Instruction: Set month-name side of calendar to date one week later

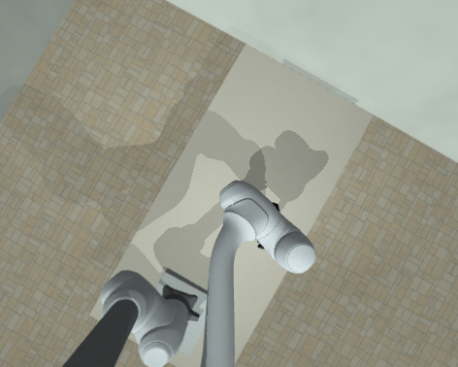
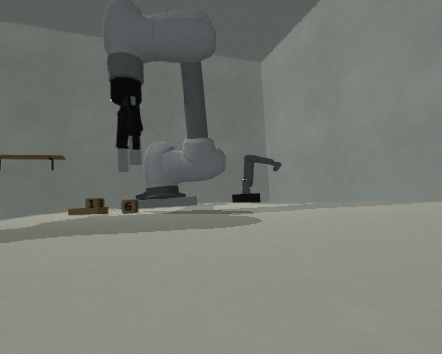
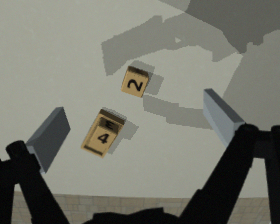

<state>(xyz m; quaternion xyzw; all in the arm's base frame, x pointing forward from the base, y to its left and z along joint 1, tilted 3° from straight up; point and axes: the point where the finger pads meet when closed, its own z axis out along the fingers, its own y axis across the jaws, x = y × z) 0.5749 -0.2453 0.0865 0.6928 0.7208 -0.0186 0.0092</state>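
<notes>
Now: hand 100 mm above the wooden cube. Also, from my hand: tray (110 mm below, 90 mm to the right, 60 mm behind).
</notes>
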